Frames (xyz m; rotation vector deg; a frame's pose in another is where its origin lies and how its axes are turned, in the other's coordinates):
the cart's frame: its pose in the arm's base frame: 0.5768 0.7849 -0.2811 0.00 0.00 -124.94
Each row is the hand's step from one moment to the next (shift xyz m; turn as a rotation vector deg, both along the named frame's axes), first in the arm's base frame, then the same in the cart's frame.
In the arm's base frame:
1: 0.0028 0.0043 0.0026 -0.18 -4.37 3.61
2: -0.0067 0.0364 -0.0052 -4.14 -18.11 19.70
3: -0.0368 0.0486 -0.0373 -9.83 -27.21 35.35
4: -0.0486 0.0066 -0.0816 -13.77 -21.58 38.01
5: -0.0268 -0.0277 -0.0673 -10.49 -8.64 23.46
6: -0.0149 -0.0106 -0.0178 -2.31 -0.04 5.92
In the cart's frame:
1: -0.0051 -0.0002 0.0026 3.69 2.36 3.61
2: -0.0260 -0.0263 -0.0052 17.22 6.98 19.70
3: -0.0188 -0.0580 -0.0373 27.94 7.53 35.35
4: 0.0224 -0.0436 -0.0816 25.58 1.07 38.01
5: 0.0381 -0.0061 -0.0673 13.09 -3.65 23.46
6: 0.0172 -0.0061 -0.0178 1.36 -1.87 5.92

